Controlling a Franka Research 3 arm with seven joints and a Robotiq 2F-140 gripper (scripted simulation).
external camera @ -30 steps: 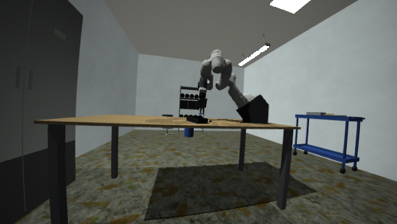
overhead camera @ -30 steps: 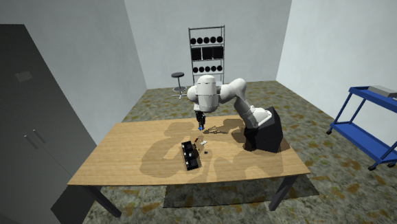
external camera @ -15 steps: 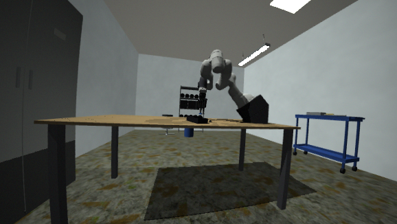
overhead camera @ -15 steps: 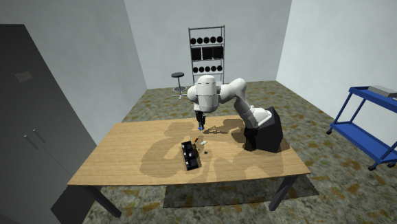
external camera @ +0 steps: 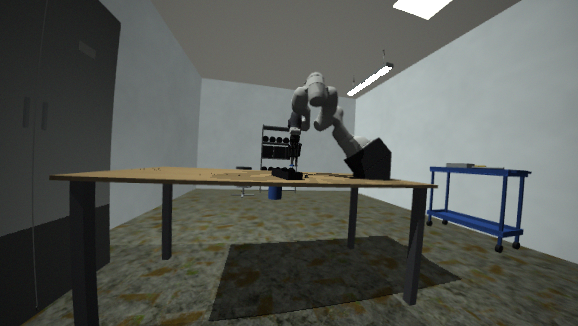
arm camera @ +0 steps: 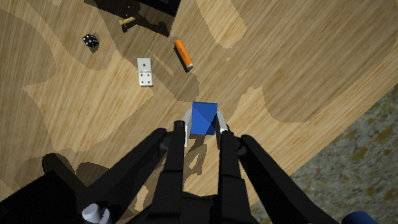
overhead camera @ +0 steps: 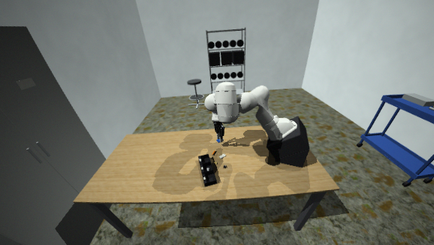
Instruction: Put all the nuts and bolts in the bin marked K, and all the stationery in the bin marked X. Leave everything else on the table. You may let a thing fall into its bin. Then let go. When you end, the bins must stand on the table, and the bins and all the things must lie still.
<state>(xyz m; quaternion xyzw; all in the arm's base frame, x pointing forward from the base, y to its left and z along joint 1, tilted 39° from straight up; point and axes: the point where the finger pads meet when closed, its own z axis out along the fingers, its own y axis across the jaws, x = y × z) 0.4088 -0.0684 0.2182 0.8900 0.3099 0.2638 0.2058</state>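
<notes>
My hand is 27 cm to the right of the black bin row, 11 cm short of it and 7 cm above it. From my hand the other things lie so: orange cylinder: 9 cm to the left, 9 cm below, 6 cm ahead; flat blue block: 3 cm below; white domino: 13 cm to the left, 9 cm below, 2 cm behind.
</notes>
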